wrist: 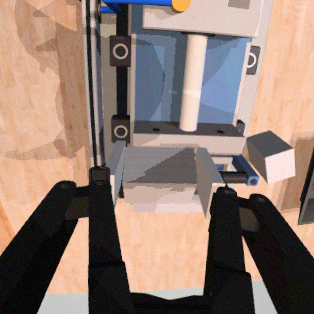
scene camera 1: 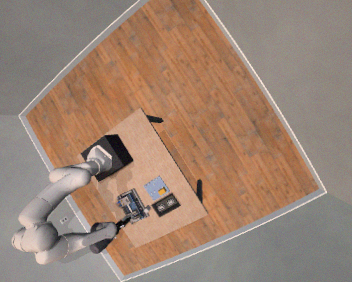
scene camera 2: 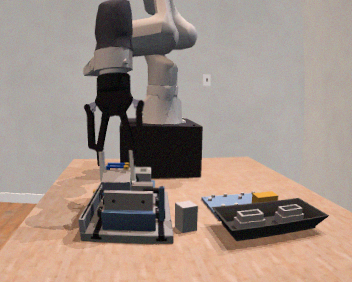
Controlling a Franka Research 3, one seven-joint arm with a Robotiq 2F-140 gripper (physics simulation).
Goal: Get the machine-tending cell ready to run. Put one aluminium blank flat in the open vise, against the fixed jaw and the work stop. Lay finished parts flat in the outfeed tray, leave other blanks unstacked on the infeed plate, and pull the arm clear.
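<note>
My gripper (scene camera 1: 127,220) (scene camera 2: 117,166) (wrist: 159,158) is shut on a grey aluminium blank (scene camera 2: 116,180) (wrist: 160,164), held roughly level and low over the vise (scene camera 1: 131,204) (scene camera 2: 129,220) (wrist: 150,80). In the scene camera 2 view it shows just above and behind the front jaw (scene camera 2: 129,201); contact with the jaw cannot be told. The work stop (scene camera 2: 161,200) (wrist: 236,177) is at the vise's right side. Another grey block (scene camera 2: 186,216) (wrist: 272,157) stands upright beside the vise. Two finished parts (scene camera 2: 249,216) (scene camera 2: 289,211) lie in the black outfeed tray (scene camera 1: 167,210) (scene camera 2: 270,230).
The blue infeed plate (scene camera 1: 154,186) (scene camera 2: 225,201) lies behind the tray, with an orange block (scene camera 1: 162,191) (scene camera 2: 265,196) on it. A blue handle (scene camera 2: 117,165) (wrist: 140,3) is at the vise's rear. The black robot base (scene camera 1: 120,151) (scene camera 2: 161,150) stands at the table's back.
</note>
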